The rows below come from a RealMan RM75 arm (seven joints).
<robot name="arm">
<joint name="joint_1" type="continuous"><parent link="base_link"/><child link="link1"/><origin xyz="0.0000 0.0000 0.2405" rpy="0.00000 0.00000 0.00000"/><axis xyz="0 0 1"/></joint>
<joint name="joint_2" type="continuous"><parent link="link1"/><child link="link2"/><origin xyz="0.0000 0.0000 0.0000" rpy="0.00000 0.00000 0.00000"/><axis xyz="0 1 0"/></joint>
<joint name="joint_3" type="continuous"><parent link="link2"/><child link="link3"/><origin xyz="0.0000 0.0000 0.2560" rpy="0.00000 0.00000 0.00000"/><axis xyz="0 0 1"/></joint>
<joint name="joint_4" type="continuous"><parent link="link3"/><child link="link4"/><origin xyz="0.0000 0.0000 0.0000" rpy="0.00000 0.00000 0.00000"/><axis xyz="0 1 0"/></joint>
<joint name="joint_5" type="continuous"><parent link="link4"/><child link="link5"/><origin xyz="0.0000 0.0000 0.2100" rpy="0.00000 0.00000 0.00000"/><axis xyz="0 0 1"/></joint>
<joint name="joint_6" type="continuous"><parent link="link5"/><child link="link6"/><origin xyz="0.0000 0.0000 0.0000" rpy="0.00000 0.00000 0.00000"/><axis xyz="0 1 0"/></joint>
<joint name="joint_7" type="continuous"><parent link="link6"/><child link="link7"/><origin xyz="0.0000 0.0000 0.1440" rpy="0.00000 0.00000 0.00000"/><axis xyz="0 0 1"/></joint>
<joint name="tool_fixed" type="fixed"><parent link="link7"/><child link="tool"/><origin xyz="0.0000 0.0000 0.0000" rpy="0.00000 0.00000 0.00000"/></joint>
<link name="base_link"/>
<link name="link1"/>
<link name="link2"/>
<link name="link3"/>
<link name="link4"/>
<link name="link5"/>
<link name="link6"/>
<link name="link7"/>
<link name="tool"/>
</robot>
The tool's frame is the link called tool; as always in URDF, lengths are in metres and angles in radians. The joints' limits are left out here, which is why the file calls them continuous.
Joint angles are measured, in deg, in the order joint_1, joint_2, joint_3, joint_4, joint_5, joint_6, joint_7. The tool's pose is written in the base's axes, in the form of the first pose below.
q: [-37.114, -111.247, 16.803, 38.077, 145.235, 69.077, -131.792]
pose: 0.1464 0.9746 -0.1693 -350.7; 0.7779 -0.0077 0.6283 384.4; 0.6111 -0.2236 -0.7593 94.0; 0 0 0 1
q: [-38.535, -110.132, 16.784, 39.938, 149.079, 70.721, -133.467]
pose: 0.1768 0.9618 -0.2089 -346.8; 0.7930 -0.0135 0.6090 389.8; 0.5830 -0.2733 -0.7651 108.0; 0 0 0 1
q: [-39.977, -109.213, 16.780, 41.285, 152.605, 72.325, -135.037]
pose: 0.1968 0.9499 -0.2430 -342.2; 0.8090 -0.0173 0.5875 394.4; 0.5538 -0.3122 -0.7719 118.4; 0 0 0 1
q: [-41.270, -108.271, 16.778, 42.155, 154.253, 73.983, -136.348]
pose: 0.2071 0.9452 -0.2525 -335.1; 0.8156 -0.0243 0.5781 399.6; 0.5403 -0.3257 -0.7759 127.8; 0 0 0 1
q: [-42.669, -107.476, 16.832, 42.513, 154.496, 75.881, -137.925]
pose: 0.2051 0.9498 -0.2361 -324.3; 0.8195 -0.0348 0.5720 405.8; 0.5351 -0.3108 -0.7855 133.6; 0 0 0 1
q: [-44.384, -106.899, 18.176, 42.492, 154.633, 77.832, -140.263]
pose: 0.2028 0.9543 -0.2194 -309.6; 0.8340 -0.0509 0.5494 413.1; 0.5131 -0.2944 -0.8063 133.9; 0 0 0 1
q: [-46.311, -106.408, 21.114, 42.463, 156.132, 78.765, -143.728]
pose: 0.2045 0.9484 -0.2425 -296.1; 0.8565 -0.0534 0.5133 421.2; 0.4739 -0.3127 -0.8232 132.8; 0 0 0 1
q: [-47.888, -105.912, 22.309, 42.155, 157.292, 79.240, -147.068]
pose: 0.1837 0.9492 -0.2557 -286.6; 0.8673 -0.0340 0.4967 427.6; 0.4627 -0.3130 -0.8294 133.6; 0 0 0 1
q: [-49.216, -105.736, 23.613, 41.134, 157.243, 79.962, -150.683]
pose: 0.1447 0.9581 -0.2471 -276.5; 0.8817 -0.0115 0.4716 431.9; 0.4490 -0.2861 -0.8465 128.1; 0 0 0 1
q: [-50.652, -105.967, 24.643, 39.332, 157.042, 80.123, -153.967]
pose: 0.1021 0.9677 -0.2305 -266.4; 0.8969 0.0107 0.4421 435.7; 0.4303 -0.2519 -0.8669 116.9; 0 0 0 1
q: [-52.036, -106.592, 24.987, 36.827, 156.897, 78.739, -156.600]
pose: 0.0596 0.9753 -0.2125 -258.8; 0.9049 0.0371 0.4240 439.9; 0.4214 -0.2176 -0.8804 102.0; 0 0 0 1
